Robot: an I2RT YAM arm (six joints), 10 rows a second.
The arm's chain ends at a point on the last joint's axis. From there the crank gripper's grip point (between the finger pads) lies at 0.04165 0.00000 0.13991 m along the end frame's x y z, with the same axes.
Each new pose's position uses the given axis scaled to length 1; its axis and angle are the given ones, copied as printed.
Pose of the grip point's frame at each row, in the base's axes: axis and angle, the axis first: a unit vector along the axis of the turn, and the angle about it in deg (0 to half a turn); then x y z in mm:
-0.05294, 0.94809, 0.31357, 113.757, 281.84, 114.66, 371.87
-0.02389, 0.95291, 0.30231, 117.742, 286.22, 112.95, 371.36
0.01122, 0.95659, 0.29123, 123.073, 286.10, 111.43, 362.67
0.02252, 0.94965, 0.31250, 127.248, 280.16, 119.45, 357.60
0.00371, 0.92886, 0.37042, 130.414, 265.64, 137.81, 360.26
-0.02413, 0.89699, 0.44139, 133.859, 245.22, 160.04, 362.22
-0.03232, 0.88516, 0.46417, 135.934, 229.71, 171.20, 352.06
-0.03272, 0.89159, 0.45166, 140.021, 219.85, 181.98, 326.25
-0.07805, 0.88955, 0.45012, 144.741, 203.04, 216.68, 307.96
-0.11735, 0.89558, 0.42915, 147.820, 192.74, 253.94, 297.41
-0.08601, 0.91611, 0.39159, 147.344, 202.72, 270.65, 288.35
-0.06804, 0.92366, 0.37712, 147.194, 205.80, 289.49, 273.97
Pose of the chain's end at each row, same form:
-0.05294, 0.94809, 0.31357, 113.757, 180.31, 40.51, 446.05
-0.02389, 0.95291, 0.30231, 117.742, 189.06, 41.17, 453.32
0.01122, 0.95659, 0.29123, 123.073, 195.96, 41.64, 453.85
0.02252, 0.94965, 0.31250, 127.248, 197.99, 43.52, 451.36
0.00371, 0.92886, 0.37042, 130.414, 193.38, 46.88, 448.68
-0.02413, 0.89699, 0.44139, 133.859, 186.07, 52.10, 440.71
-0.03232, 0.88516, 0.46417, 135.934, 177.04, 57.87, 427.50
-0.03272, 0.89159, 0.45166, 140.021, 175.19, 69.58, 407.99
-0.07805, 0.88955, 0.45012, 144.741, 173.67, 103.04, 394.76
-0.11735, 0.89558, 0.42915, 147.820, 173.21, 144.47, 391.99
-0.08601, 0.91611, 0.39159, 147.344, 176.74, 168.95, 389.80
-0.06804, 0.92366, 0.37712, 147.194, 177.04, 190.94, 377.75

